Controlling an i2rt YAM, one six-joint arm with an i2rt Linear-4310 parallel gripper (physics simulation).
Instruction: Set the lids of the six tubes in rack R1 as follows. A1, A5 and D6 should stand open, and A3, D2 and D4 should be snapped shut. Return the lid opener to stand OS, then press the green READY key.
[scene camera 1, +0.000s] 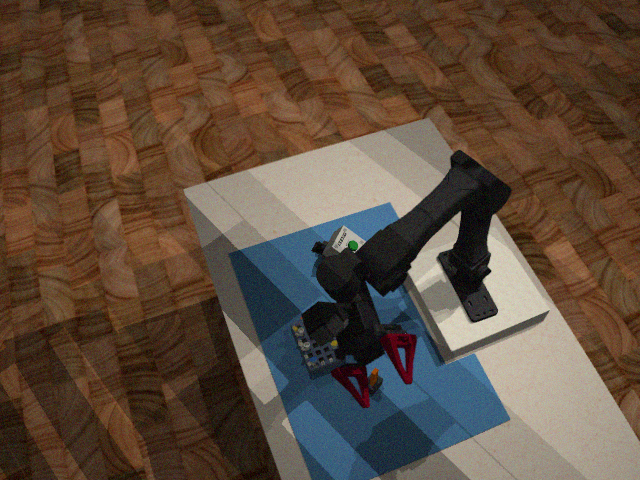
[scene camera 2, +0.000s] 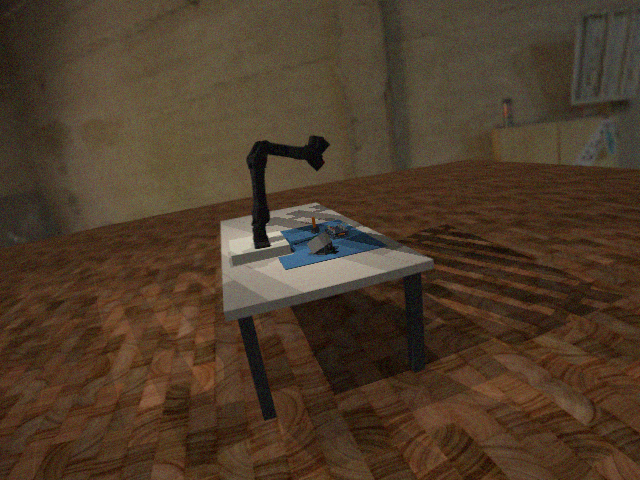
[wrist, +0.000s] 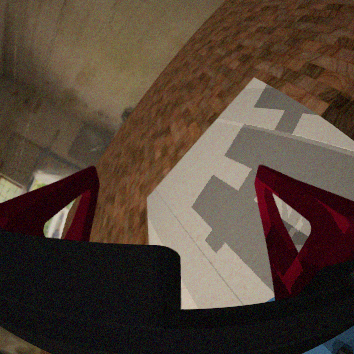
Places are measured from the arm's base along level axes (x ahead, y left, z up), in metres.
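Pixels of known places: gripper, between the fingertips: (scene camera 1: 386, 396) (wrist: 176, 174); arm's base, origin of its link: (scene camera 1: 467, 284) (scene camera 2: 261, 242).
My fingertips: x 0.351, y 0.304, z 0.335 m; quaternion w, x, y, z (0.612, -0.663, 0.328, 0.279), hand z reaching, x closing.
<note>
Ahead of a thing's pixels: the offset from my fingertips to its top centre. "spot": to the spot under its first point. Level surfaces: height alone.
Rack R1 @[dz -0.318, dx +0.030, dy -0.292 m] (scene camera 1: 321, 371) (scene camera 2: 337, 231) is a small grey-blue grid on the blue mat, partly covered by the arm in scene camera 1. Small yellow, white and blue tube parts show in it; the lid states and slot labels are too small to tell. The orange lid opener @[dz -0.296, dx -0.057, dy -0.154 m] (scene camera 1: 374, 375) (scene camera 2: 313, 222) stands upright in its dark stand OS @[dz -0.349, dx -0.057, dy -0.154 m] (scene camera 1: 376, 384) beside the rack. The green READY key (scene camera 1: 353, 245) is on a grey box @[spot: dz -0.300, dx -0.095, dy -0.499 m] (scene camera 1: 338, 240) (scene camera 2: 320, 243). My gripper (scene camera 1: 388, 393) (wrist: 176, 174) is open, its red fingers wide apart with nothing between them, high above the table.
The blue mat @[dz -0.381 m] (scene camera 1: 444, 397) (scene camera 2: 292, 261) lies on the pale table @[dz -0.384 m] (scene camera 1: 289, 191) (scene camera 2: 320, 284). The arm's base stands on a white block (scene camera 1: 516, 284) (scene camera 2: 258, 255) at one side. A small black part @[spot: dz -0.372, dx -0.057, dy -0.542 m] (scene camera 1: 318, 247) sticks out beside the grey box.
</note>
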